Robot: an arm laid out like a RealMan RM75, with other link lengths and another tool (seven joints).
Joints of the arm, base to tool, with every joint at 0 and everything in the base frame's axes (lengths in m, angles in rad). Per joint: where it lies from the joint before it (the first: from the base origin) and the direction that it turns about. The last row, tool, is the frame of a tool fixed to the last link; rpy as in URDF.
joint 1: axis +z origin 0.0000 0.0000 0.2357
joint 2: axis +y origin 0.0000 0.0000 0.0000
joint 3: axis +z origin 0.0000 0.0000 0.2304
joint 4: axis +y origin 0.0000 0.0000 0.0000
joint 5: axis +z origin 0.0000 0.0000 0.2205
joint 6: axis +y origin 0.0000 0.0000 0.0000
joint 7: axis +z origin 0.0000 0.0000 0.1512
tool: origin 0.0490 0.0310 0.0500 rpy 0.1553 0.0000 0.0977
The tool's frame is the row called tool.
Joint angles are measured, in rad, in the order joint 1, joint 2, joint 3, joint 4, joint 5, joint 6, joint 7. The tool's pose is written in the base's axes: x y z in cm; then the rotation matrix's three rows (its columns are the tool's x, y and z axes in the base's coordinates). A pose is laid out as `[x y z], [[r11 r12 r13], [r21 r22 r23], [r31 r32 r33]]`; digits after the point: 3 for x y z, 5 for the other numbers.
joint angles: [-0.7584 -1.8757 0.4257 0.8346 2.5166 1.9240 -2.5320]
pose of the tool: [-18.824 40.056 7.697], [[0.29655 0.95370 -0.05009], [0.93757 -0.28075 0.20529], [0.18173 -0.10784 -0.97742]]
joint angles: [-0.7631 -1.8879 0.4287 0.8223 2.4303 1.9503 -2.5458]
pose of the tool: [-16.851 39.862 7.549], [[0.30606 0.95076 0.04882], [0.93065 -0.30960 0.19501], [0.20053 -0.01425 -0.97958]]
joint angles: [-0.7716 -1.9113 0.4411 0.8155 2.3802 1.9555 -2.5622]
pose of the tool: [-15.398 39.777 6.763], [[0.30907 0.94489 0.10794], [0.92940 -0.32416 0.17643], [0.20170 0.04579 -0.97838]]
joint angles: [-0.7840 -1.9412 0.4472 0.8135 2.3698 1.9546 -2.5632]
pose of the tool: [-14.363 39.602 5.584], [[0.31907 0.93779 0.13695], [0.92852 -0.33827 0.15308], [0.18988 0.07832 -0.97868]]
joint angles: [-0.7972 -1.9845 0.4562 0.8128 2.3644 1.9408 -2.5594]
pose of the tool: [-13.237 39.400 3.875], [[0.33079 0.92935 0.16396], [0.92674 -0.35269 0.12947], [0.17815 0.10912 -0.97794]]
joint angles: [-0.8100 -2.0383 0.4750 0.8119 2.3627 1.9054 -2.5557]
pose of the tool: [-12.097 39.269 1.629], [[0.34017 0.92268 0.18152], [0.92534 -0.36281 0.11007], [0.16742 0.13053 -0.97721]]
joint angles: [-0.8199 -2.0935 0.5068 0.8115 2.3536 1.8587 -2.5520]
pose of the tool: [-10.856 39.093 -0.747], [[0.35228 0.91537 0.19491], [0.92219 -0.37501 0.09446], [0.15956 0.14647 -0.97626]]
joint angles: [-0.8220 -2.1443 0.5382 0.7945 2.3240 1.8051 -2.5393]
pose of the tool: [-9.655 38.810 -2.978], [[0.35589 0.90631 0.22791], [0.91974 -0.38289 0.08640], [0.16557 0.17887 -0.96984]]
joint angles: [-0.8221 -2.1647 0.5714 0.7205 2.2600 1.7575 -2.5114]
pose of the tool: [-8.731 38.393 -4.768], [[0.34400 0.89303 0.29013], [0.92324 -0.37801 0.06888], [0.17118 0.24416 -0.95451]]
